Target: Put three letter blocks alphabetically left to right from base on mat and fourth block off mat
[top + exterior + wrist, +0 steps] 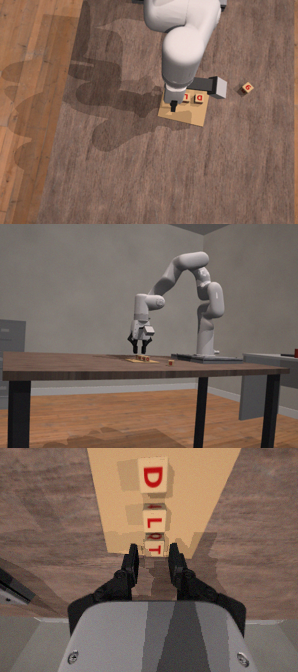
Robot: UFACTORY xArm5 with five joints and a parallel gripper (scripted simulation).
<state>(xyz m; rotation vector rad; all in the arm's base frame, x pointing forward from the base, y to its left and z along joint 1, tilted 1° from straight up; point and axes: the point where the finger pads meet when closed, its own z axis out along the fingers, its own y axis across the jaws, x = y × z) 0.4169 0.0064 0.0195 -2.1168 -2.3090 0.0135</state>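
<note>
The tan mat lies 4 cm to the left of my hand and 5 cm below it.
</note>
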